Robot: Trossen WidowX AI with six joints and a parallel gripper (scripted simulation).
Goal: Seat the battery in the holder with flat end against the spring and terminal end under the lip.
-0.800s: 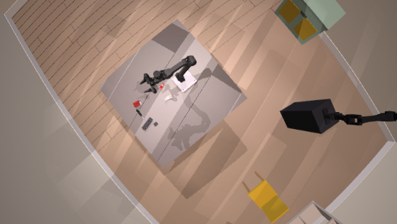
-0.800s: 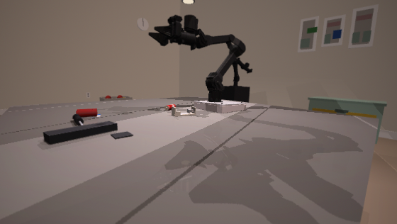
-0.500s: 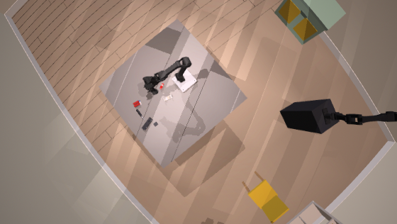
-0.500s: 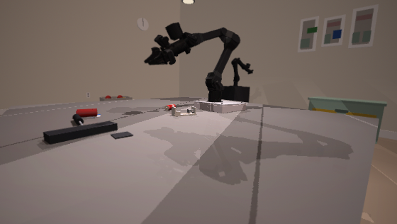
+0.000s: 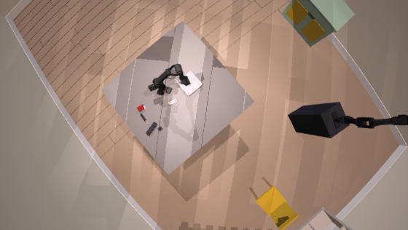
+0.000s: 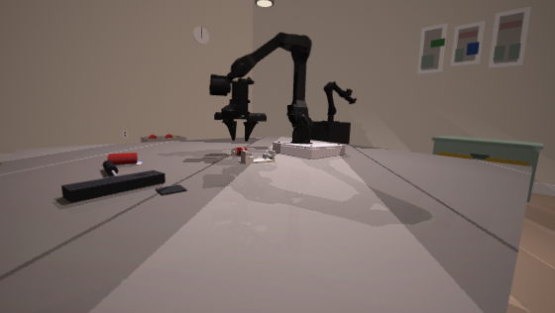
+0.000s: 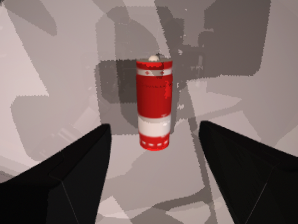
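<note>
Right now my gripper tip is 40 mm above the battery. The rest, counted from my gripper tip: black screwdriver: 380 mm ahead, 180 mm to the left, 40 mm below; then long black bar: 360 mm ahead, 300 mm to the left, 30 mm below; then black plate: 350 mm to the left, 280 mm ahead, 50 mm below.
</note>
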